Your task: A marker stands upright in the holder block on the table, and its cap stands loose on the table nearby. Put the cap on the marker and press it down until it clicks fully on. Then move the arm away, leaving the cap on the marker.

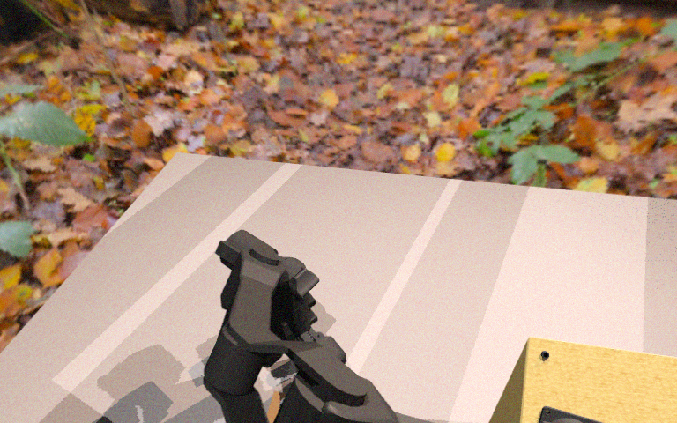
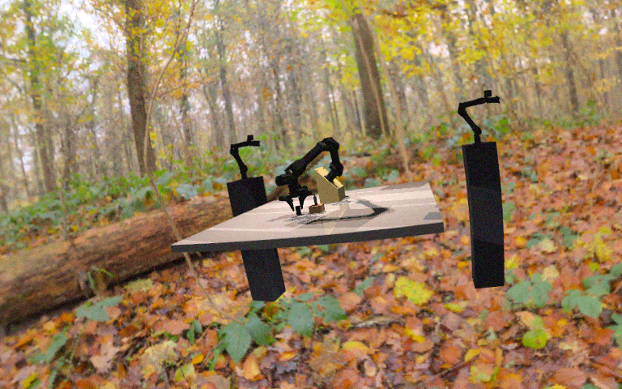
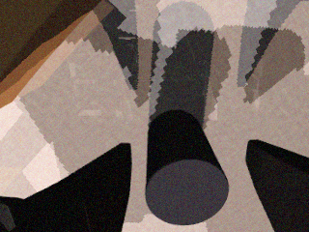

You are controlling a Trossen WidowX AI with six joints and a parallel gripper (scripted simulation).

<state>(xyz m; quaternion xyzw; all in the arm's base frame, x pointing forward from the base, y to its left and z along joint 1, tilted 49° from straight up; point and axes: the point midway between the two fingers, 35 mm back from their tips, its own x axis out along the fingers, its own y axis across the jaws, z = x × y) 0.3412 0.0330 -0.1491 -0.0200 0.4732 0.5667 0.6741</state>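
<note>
Right now the dark cap is 1 cm behind my gripper tip. From my gripper tip the other things lie so: holder block (3 cm behind, 11 cm to the left, 1 cm below).
</note>
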